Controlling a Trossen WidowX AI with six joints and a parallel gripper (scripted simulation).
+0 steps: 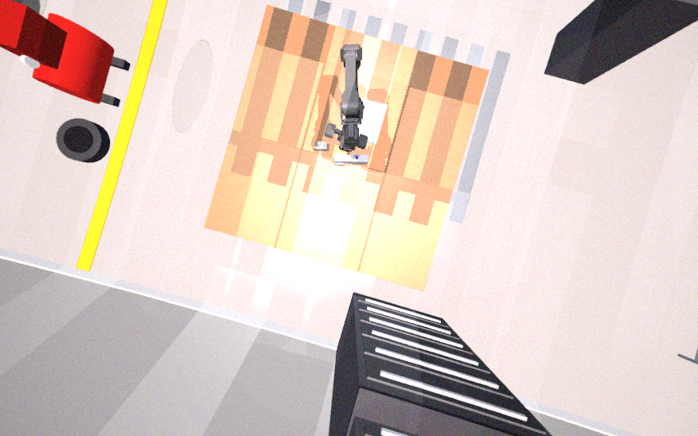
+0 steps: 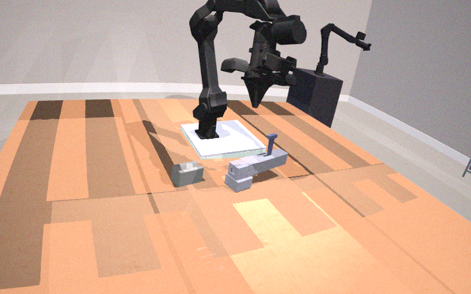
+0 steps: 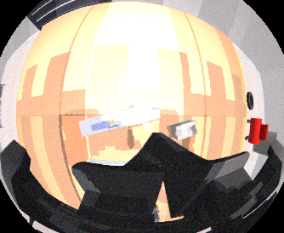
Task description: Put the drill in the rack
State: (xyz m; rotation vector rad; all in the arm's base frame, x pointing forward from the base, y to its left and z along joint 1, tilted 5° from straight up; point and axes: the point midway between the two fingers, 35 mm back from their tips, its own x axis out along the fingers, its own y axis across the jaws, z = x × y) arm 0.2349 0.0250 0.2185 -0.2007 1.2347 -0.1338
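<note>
Now: gripper tip 10 cm above the blue key and 7 cm to the right of it. From my gripper tip the other things lie so: pale yellow drill 15 cm below, 2 cm to the left, 1 cm ahead; grey housing block 16 cm below, 4 cm to the left, 1 cm ahead; grey rack 18 cm below, 14 cm to the right, 2 cm behind.
</note>
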